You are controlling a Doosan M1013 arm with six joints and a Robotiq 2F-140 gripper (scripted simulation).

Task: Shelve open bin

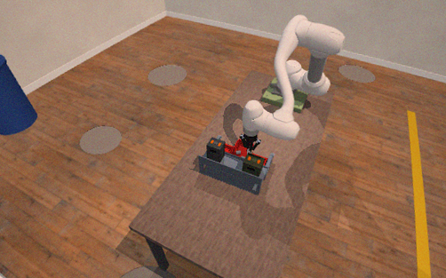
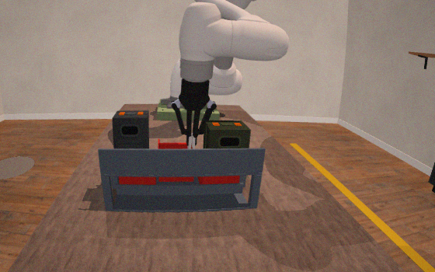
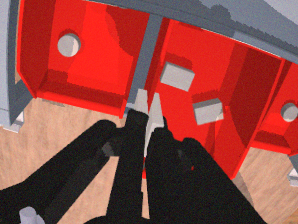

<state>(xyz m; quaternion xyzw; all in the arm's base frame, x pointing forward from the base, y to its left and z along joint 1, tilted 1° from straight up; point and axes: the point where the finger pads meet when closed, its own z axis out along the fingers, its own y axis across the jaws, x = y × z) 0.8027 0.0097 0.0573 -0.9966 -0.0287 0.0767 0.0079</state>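
Now: the shelf floor 90 mm ahead of my hand, 40 mm to the right of it and 90 mm below it. Round my hand: shelf back board (220 mm ahead, 30 mm to the right, 40 mm above); then dark green box (140 mm ahead, 80 mm to the left, 60 mm above); then black box (150 mm ahead, 160 mm to the right, 70 mm above).
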